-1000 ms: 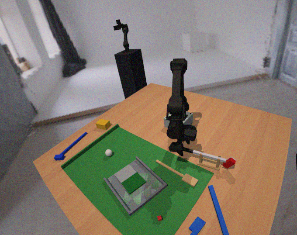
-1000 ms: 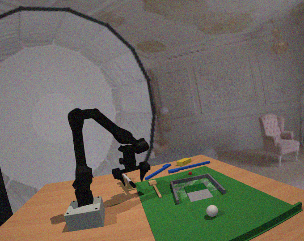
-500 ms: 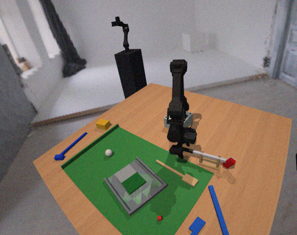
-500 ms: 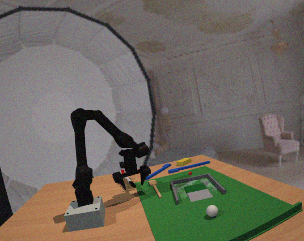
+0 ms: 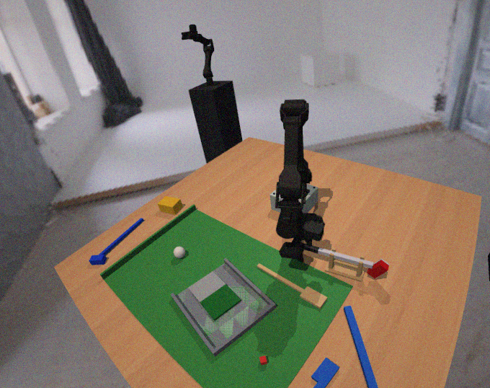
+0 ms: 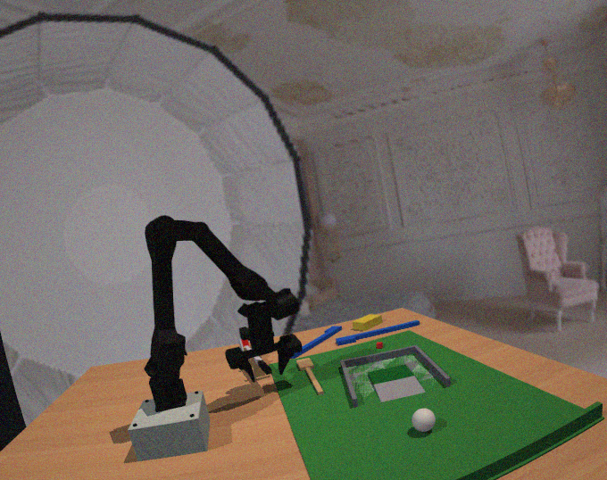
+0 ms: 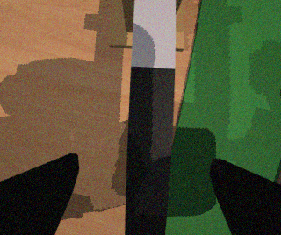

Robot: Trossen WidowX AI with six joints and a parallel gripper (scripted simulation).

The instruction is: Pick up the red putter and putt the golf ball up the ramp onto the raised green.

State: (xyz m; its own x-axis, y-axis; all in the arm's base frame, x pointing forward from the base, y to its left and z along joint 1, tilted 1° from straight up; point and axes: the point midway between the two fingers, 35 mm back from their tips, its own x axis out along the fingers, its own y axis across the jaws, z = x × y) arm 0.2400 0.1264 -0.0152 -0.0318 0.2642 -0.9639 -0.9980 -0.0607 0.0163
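The red putter is 10 mm behind my gripper tip, 110 mm to the left of it and 30 mm above it. From my gripper tip the other things lie so: white golf ball (190 mm ahead, 410 mm to the right); wooden stand (10 mm behind, 130 mm to the left); small red cube (360 mm ahead, 50 mm to the left, 20 mm below).
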